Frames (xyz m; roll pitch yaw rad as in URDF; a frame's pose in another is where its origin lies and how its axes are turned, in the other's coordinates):
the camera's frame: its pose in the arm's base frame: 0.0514 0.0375 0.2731 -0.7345 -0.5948 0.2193
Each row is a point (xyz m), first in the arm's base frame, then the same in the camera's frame.
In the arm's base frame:
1: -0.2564 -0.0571 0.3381
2: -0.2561 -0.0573 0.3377
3: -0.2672 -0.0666 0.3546
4: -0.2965 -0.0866 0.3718
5: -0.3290 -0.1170 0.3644
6: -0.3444 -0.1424 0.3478
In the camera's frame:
1: -0.2295 -0.1755 0.1564
2: -0.2295 -0.1753 0.1559
3: -0.2307 -0.1945 0.1672
4: -0.2483 -0.2262 0.1827
5: -0.2842 -0.2532 0.1789
6: -0.3105 -0.2677 0.1629

